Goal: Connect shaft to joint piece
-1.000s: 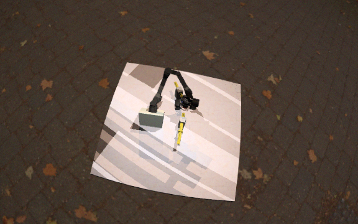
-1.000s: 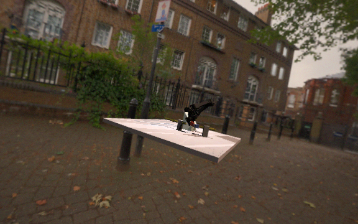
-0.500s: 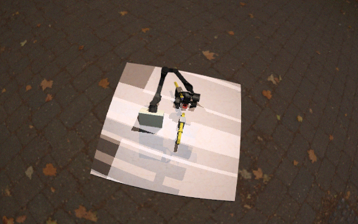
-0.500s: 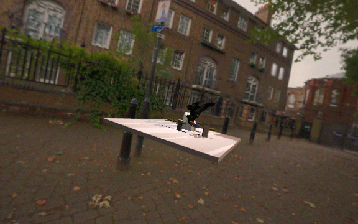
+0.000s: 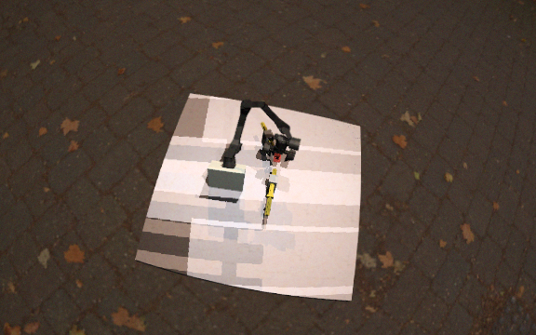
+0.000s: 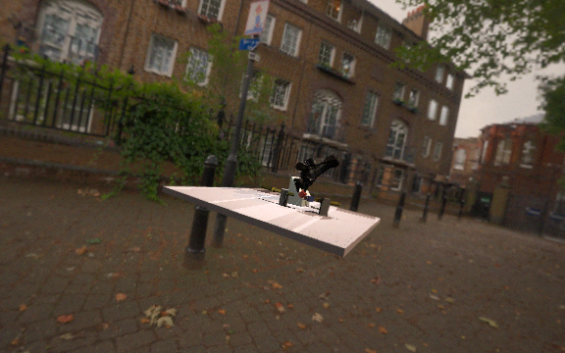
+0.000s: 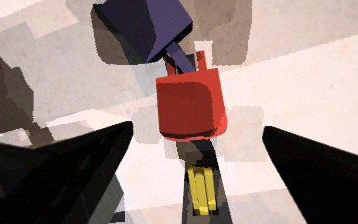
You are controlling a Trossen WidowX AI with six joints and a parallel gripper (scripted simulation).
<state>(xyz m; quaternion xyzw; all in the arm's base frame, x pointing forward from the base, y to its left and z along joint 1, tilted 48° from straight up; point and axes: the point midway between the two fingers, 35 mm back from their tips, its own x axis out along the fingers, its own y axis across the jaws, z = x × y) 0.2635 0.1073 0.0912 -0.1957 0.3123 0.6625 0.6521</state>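
The red square joint piece is 20 mm to the left of my gripper tip and 10 mm below it.
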